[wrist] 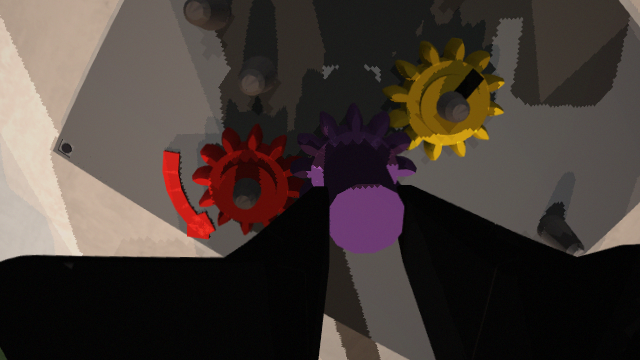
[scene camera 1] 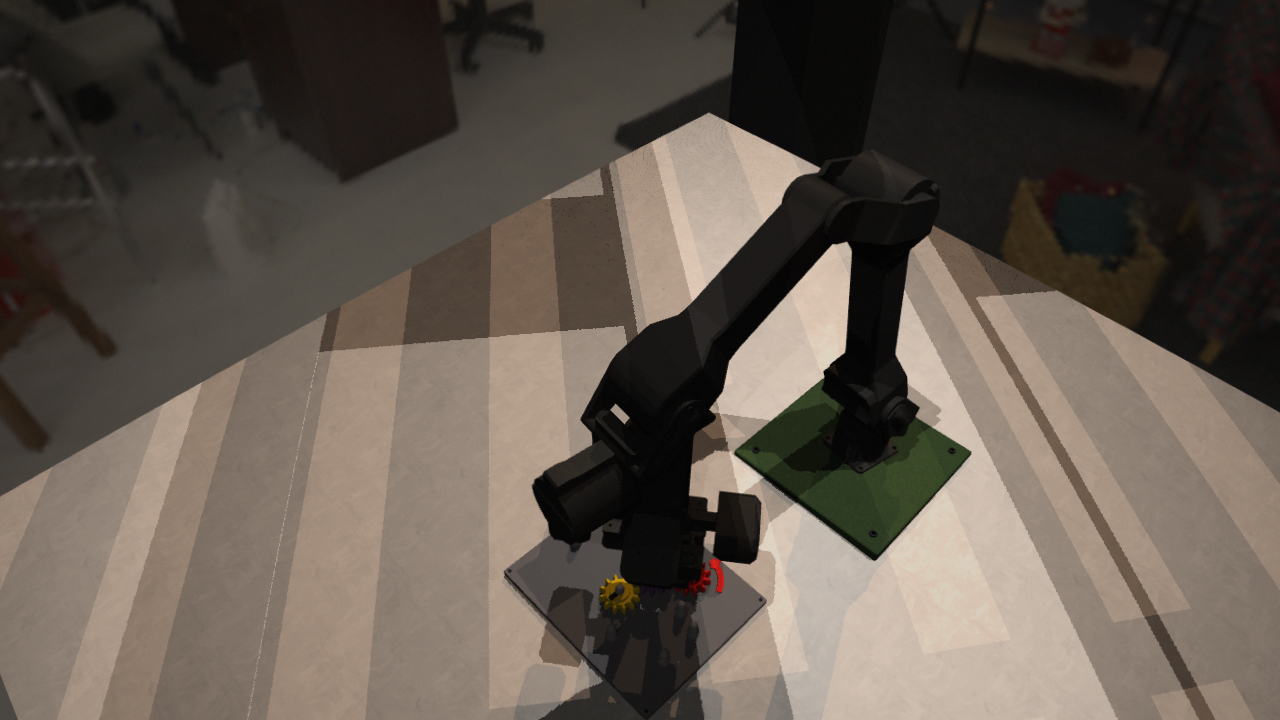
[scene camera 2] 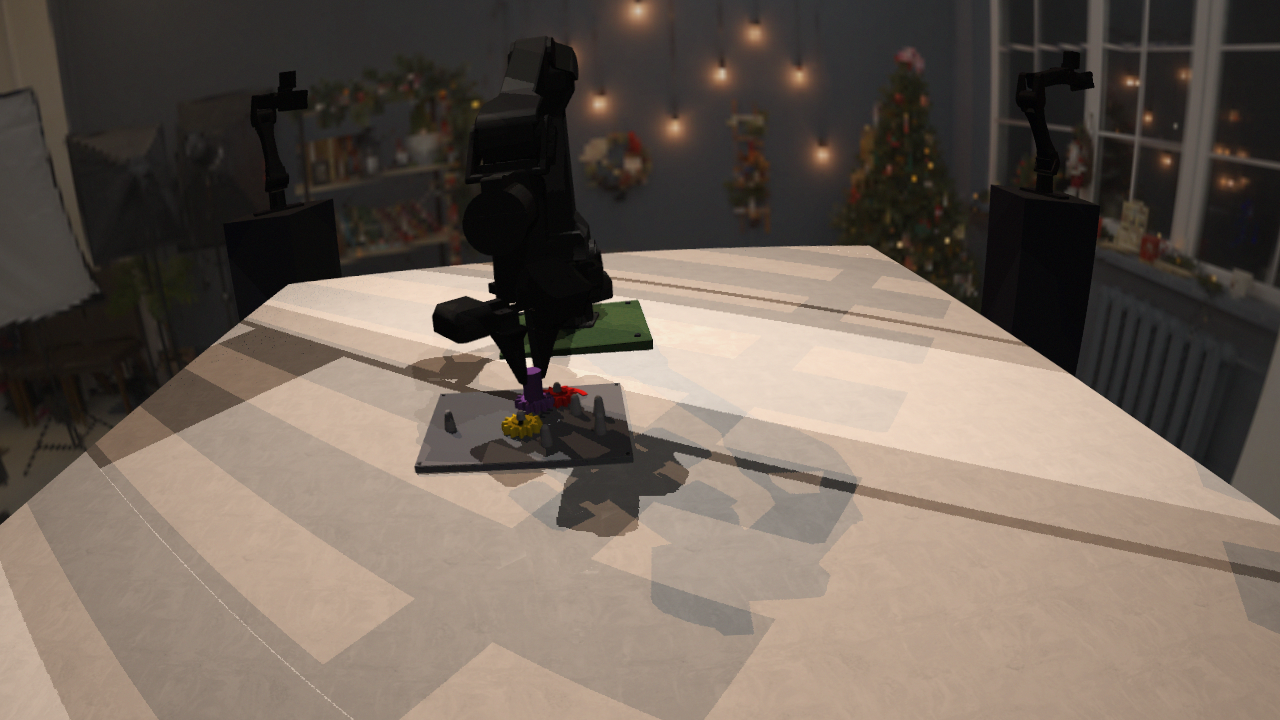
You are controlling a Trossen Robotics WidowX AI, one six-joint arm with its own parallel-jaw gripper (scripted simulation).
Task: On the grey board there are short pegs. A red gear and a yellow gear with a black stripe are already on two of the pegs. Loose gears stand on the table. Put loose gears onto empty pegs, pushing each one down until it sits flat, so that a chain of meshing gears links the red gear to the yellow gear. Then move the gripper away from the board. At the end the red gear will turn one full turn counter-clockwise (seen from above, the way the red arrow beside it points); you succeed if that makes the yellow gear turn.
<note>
The pictures show: the gripper, a red gear, a red arrow and a yellow striped gear.
The gripper also shows in the wrist view and in scene camera 1.
</note>
